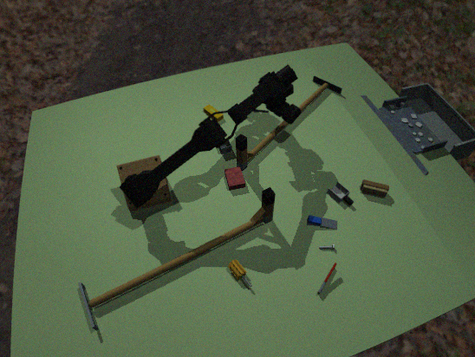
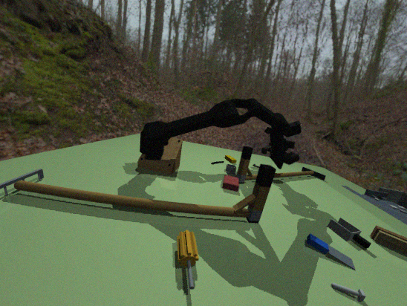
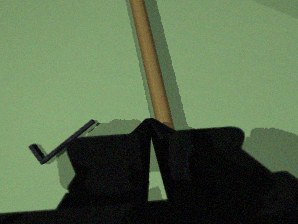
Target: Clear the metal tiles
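My gripper tip is now 2 cm below the long wooden scraper, 2 cm short of it and 1 cm to the left of it. Round my gripper tip: black hex key (12 cm to the left, 7 cm behind, 4 cm below); yellow block (22 cm behind, 16 cm to the left, 3 cm below); small grey box (25 cm behind, 4 cm to the right, 4 cm below).
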